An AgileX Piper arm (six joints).
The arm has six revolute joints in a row. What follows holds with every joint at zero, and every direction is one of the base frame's.
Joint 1 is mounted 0.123 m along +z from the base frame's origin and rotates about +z.
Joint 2 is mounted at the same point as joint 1 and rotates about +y.
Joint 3 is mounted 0.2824 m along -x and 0.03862 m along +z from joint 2 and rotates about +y.
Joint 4 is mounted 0.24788 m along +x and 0.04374 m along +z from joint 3 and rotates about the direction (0.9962, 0, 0.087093).
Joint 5 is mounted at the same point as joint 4 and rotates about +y.
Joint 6 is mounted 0.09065 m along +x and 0.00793 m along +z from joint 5 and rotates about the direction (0.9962, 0, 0.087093).
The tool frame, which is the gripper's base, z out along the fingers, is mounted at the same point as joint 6; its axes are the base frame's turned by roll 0, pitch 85 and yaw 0 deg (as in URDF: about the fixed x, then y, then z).
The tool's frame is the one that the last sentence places.
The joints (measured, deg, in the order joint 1, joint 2, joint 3, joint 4, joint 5, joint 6), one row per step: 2.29, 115.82, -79.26, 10.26, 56.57, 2.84; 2.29, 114.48, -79.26, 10.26, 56.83, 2.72; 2.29, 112.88, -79.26, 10.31, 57.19, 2.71; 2.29, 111.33, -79.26, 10.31, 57.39, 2.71; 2.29, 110.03, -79.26, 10.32, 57.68, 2.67; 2.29, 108.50, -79.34, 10.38, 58.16, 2.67; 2.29, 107.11, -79.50, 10.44, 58.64, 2.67
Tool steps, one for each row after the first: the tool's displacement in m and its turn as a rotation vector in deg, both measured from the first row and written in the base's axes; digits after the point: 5 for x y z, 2 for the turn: -0.00133, -0.00001, 0.00901, 0.06, -1.10, 0.16; -0.00328, 0.00003, 0.01972, 0.18, -2.34, 0.20; -0.00521, -0.00002, 0.03004, 0.25, -3.70, 0.23; -0.00724, -0.00004, 0.03862, 0.32, -4.71, 0.31; -0.00985, 0.00001, 0.04899, 0.46, -5.85, 0.36; -0.01228, 0.00006, 0.05871, 0.59, -6.92, 0.42
